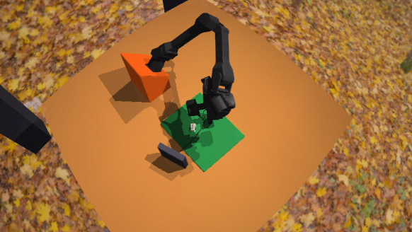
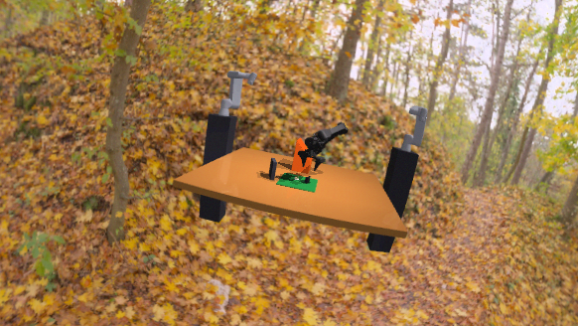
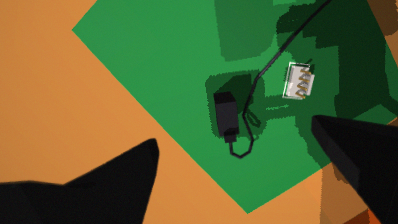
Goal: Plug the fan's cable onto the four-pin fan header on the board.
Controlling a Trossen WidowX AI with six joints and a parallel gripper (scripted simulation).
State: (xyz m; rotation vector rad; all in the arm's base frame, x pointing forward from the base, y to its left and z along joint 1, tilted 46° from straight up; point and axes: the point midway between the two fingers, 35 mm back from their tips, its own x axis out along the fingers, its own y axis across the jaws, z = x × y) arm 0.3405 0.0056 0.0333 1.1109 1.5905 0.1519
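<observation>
Now: gripper tip 10 mm past the dark plug, 10 mm to the right of it and 80 mm above it. From my gripper tip the other things lie so: green board (10 mm behind, 50 mm to the right, 110 mm below); then white four-pin fan header (40 mm behind, 70 mm to the right, 100 mm below); then dark flat fan (10 mm ahead, 220 mm to the right, 40 mm below).
</observation>
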